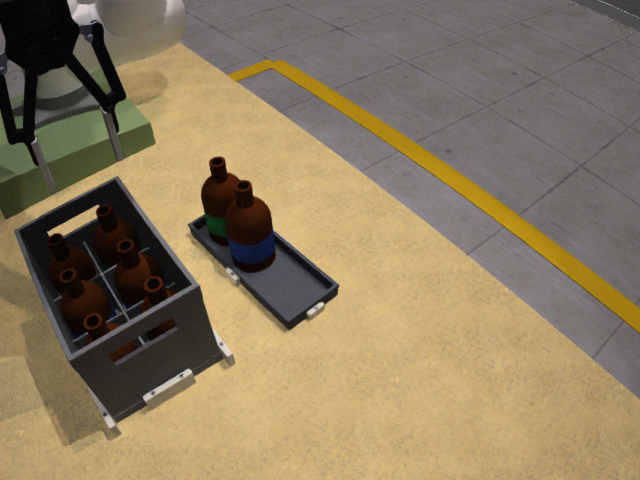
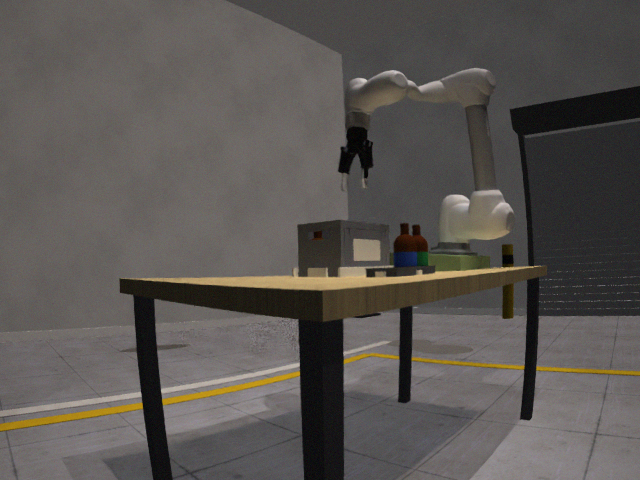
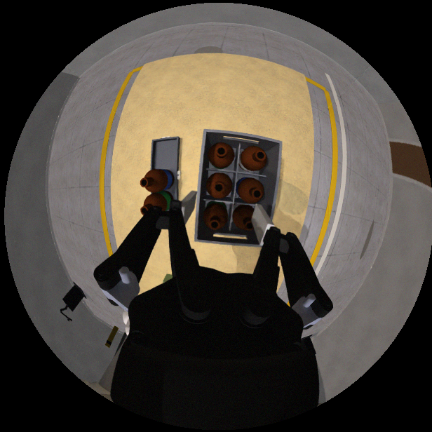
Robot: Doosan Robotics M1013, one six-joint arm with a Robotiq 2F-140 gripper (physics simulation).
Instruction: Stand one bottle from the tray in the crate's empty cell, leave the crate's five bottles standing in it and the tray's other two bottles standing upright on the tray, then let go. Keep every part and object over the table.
my gripper: image 1 85, 170; image 2; image 3
same spot on my gripper: (image 3: 118, 276) = (image 2: 365, 143)
